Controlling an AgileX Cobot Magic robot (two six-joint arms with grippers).
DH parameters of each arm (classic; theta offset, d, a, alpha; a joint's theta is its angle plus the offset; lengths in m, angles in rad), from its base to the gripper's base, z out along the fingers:
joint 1: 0 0.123 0 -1.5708
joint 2: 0.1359 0 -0.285 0
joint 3: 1.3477 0 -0.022 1.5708
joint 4: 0 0.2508 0 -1.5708
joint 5: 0 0 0.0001 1.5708
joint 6: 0 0.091 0 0
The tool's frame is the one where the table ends.
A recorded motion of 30 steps. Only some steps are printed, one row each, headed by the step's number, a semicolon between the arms.
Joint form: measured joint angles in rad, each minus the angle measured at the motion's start. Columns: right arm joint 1, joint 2, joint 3, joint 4, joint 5, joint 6; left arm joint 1, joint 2, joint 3, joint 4, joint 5, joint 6.
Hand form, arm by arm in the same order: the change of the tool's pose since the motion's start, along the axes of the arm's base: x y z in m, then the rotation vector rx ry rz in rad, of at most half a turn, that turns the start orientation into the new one. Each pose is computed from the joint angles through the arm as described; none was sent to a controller.
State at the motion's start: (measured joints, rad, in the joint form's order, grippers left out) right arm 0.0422 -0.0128 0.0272 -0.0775 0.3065 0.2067; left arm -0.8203 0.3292 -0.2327 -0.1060 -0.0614 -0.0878
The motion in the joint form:
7: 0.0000 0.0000 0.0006 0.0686 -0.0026 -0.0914; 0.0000 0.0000 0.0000 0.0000 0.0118 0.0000
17: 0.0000 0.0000 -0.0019 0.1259 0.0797 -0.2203; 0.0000 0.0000 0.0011 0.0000 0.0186 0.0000
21: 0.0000 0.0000 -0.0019 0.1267 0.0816 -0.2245; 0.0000 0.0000 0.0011 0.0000 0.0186 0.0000
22: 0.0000 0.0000 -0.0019 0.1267 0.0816 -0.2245; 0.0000 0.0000 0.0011 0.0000 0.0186 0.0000
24: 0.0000 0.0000 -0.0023 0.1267 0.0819 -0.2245; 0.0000 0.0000 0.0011 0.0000 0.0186 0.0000
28: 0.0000 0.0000 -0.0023 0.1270 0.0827 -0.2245; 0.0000 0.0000 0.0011 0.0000 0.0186 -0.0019
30: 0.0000 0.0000 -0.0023 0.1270 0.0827 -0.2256; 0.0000 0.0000 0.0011 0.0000 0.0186 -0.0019
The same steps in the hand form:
7: 0.0000 0.0019 -0.0001 -0.0205 -0.0017 0.0261; 0.0000 -0.0001 -0.0011 0.0086 0.0080 -0.0012
17: -0.0021 0.0037 -0.0064 -0.0899 0.0747 0.0673; -0.0001 -0.0002 -0.0021 0.0143 0.0134 -0.0020
21: -0.0022 0.0037 -0.0065 -0.0932 0.0764 0.0687; -0.0001 -0.0002 -0.0021 0.0143 0.0134 -0.0020
22: -0.0022 0.0037 -0.0065 -0.0932 0.0764 0.0687; -0.0001 -0.0002 -0.0021 0.0143 0.0134 -0.0020
24: -0.0022 0.0037 -0.0064 -0.0932 0.0763 0.0687; -0.0001 -0.0002 -0.0021 0.0143 0.0134 -0.0020
28: -0.0022 0.0038 -0.0065 -0.0929 0.0771 0.0688; -0.0001 -0.0002 -0.0021 0.0130 0.0148 -0.0020
30: -0.0022 0.0038 -0.0065 -0.0940 0.0771 0.0691; -0.0001 -0.0002 -0.0021 0.0130 0.0148 -0.0020

